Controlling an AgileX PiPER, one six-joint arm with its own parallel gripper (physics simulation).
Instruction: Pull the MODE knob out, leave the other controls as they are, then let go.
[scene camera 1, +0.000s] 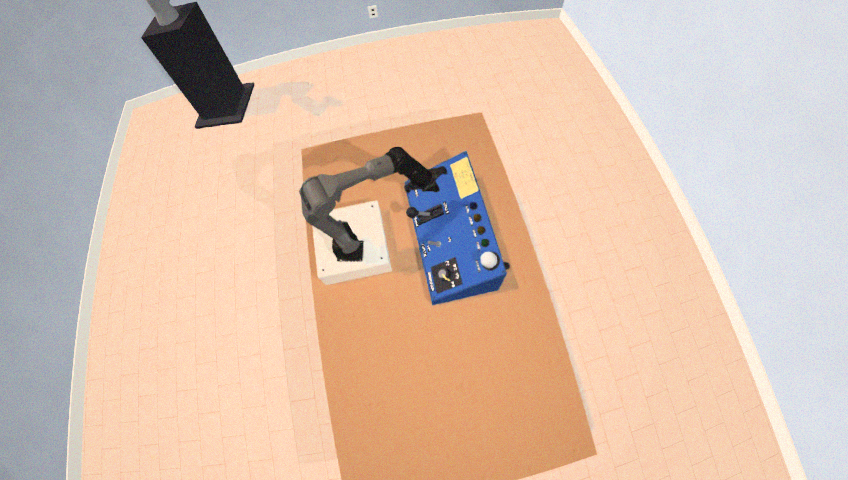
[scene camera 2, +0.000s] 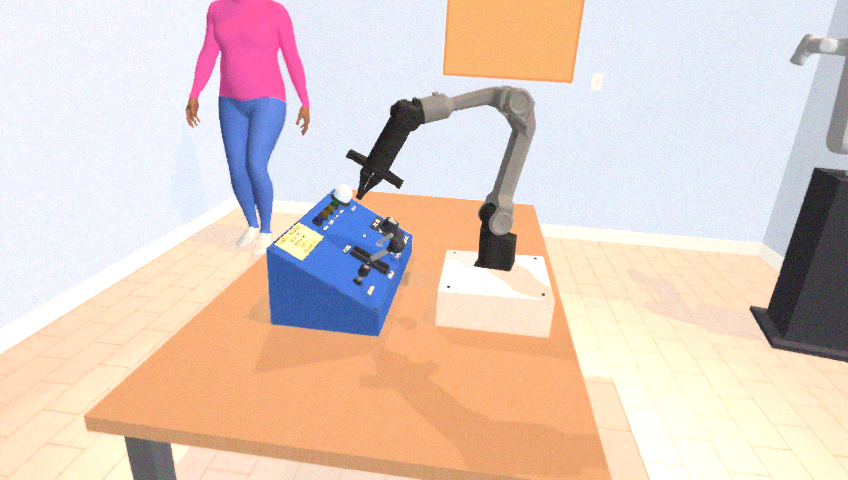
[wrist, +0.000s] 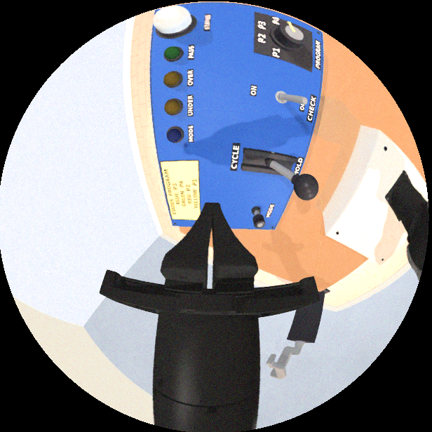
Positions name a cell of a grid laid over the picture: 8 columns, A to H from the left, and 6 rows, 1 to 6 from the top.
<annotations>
My gripper (wrist: D3) is 13 cm from the lens. A cycle lever (wrist: F3): 20 cm from the lens.
</annotations>
